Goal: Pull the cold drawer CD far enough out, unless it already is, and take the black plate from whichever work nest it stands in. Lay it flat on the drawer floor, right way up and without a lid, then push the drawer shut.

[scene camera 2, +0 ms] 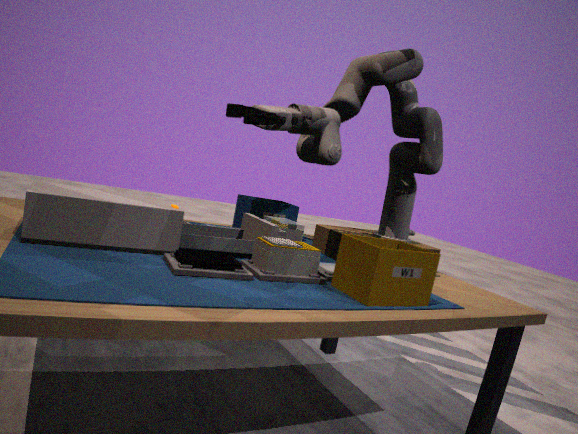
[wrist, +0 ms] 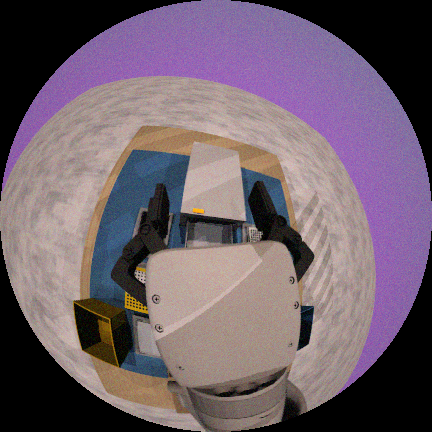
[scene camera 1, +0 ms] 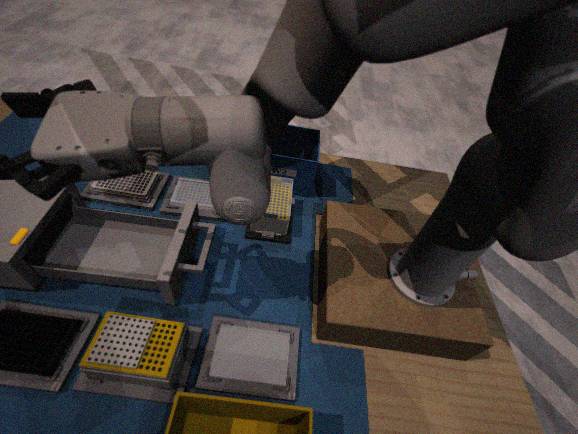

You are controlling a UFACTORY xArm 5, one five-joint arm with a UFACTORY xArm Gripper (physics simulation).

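Note:
The cold drawer CD stands pulled out of its grey cabinet, with its handle facing the robot base; no plate shows on its floor in scene camera 1. The black plate sits low in a grey work nest beside the drawer, at the lower left of scene camera 1. The dark blur hides whether it carries a lid. My gripper is open and empty, high above the cabinet side, pointing roughly level away from the base.
A yellow-and-white plate and a white plate stand in nests beside the black one. Several plates line the drawer's other side, including a yellow-topped one. A yellow bin and a blue bin stand on opposite sides.

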